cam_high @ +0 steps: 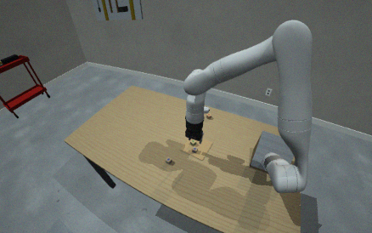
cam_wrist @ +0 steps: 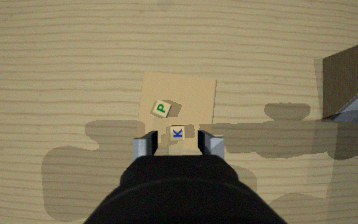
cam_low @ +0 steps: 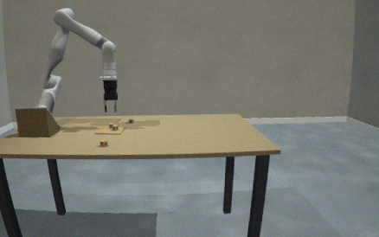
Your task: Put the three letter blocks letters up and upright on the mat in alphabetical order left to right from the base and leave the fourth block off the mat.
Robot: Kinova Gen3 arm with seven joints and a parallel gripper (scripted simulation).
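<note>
Right now my hand is 100 mm above the green P block, 40 mm to the left of it and 30 mm short of it. Round my hand: blue K block 100 mm below; tan mat 110 mm below, 40 mm to the right; blue R block 120 mm to the left, 100 mm below, 100 mm ahead.
</note>
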